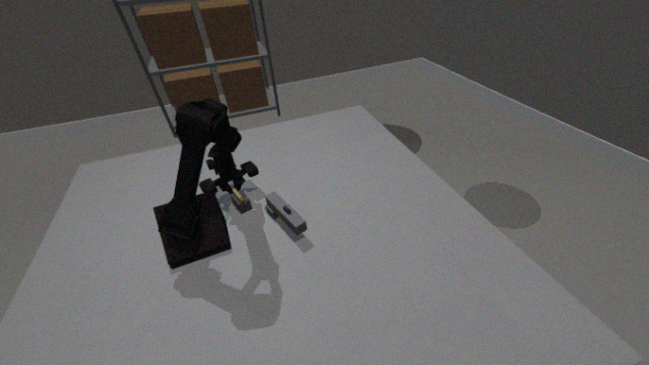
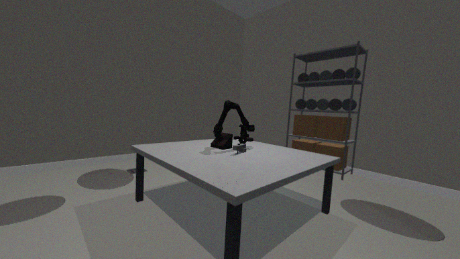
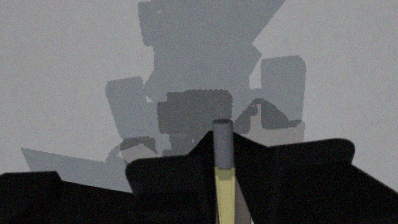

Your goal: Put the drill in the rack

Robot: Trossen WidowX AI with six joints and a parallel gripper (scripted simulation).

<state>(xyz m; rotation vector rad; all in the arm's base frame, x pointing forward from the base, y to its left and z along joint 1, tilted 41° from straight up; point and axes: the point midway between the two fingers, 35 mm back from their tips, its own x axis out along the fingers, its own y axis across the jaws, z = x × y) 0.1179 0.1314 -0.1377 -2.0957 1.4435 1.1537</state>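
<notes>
The drill is 4 cm to the right of my gripper tip, 4 cm above it and 1 cm ahead of it. Also, from my gripper tip: grey holder block (17 cm to the right, 16 cm ahead, 4 cm above); rack (5 cm to the right, 2 cm ahead, 1 cm above); blue key (19 cm to the right, 17 cm ahead, 5 cm above).
</notes>
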